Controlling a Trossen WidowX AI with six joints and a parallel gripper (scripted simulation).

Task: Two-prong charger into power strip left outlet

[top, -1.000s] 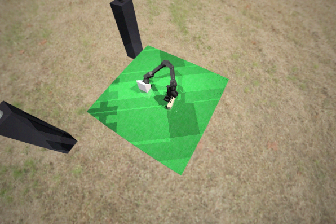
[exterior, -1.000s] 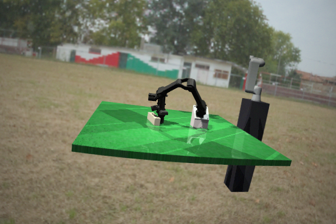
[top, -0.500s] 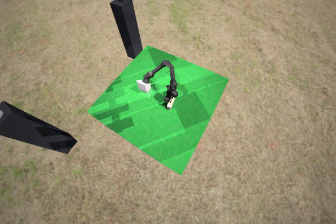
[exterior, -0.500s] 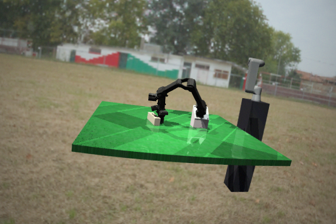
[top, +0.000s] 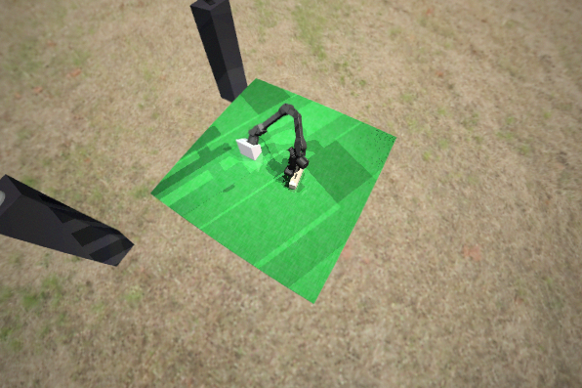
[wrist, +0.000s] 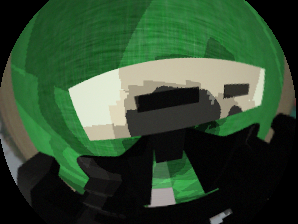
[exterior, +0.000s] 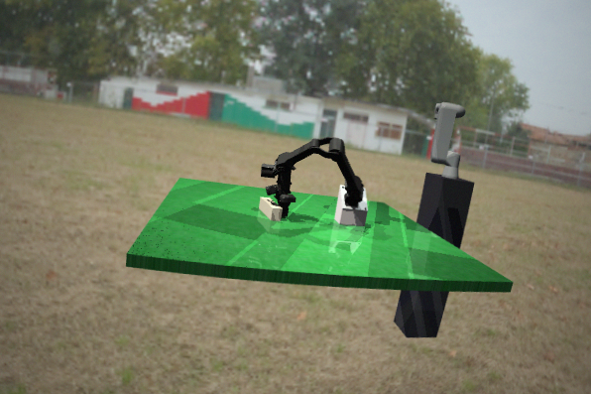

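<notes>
My gripper tip is now 2 cm short of the black two-prong charger and 1 cm below it.
</notes>
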